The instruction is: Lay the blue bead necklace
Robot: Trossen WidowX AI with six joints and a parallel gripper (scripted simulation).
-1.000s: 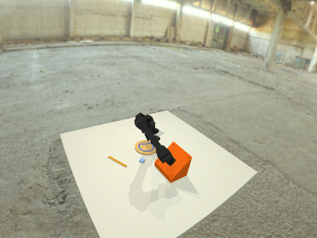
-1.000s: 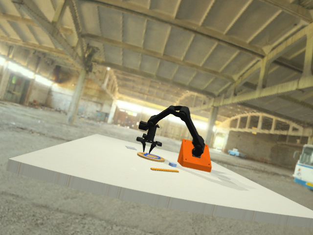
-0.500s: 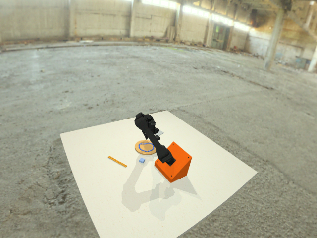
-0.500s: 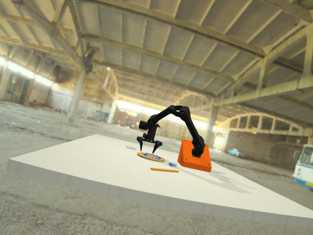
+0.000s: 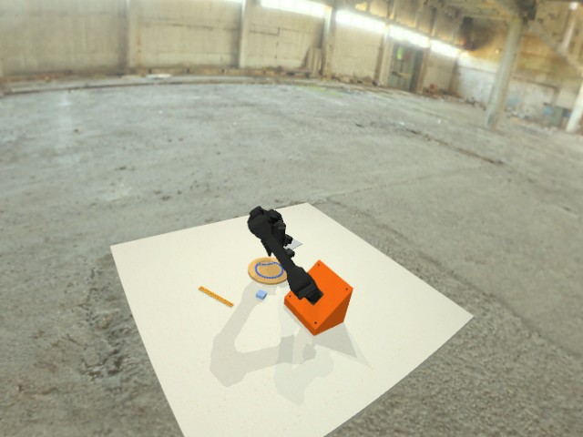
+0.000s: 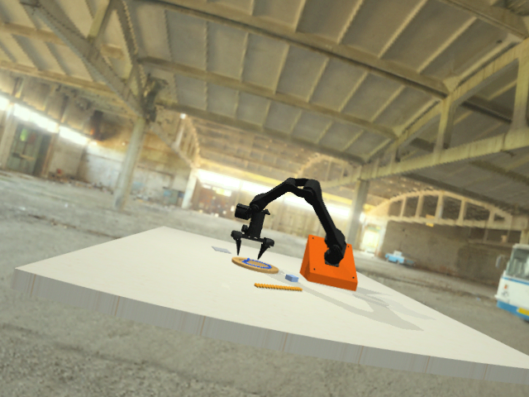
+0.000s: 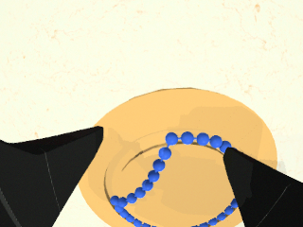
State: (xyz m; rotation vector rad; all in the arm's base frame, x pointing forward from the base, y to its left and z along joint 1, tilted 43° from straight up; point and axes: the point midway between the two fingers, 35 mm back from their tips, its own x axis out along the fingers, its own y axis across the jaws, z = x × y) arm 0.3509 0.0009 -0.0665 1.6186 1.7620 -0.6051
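Now: the round tan bead board 6 cm to the left of my gripper tip, 3 cm behind it and 1 cm below it. From my gripper tip the other things lie so: flat grey tile (17 cm to the right, 13 cm ahead, 2 cm below); then small light-blue block (18 cm to the left, 17 cm behind, 1 cm below).
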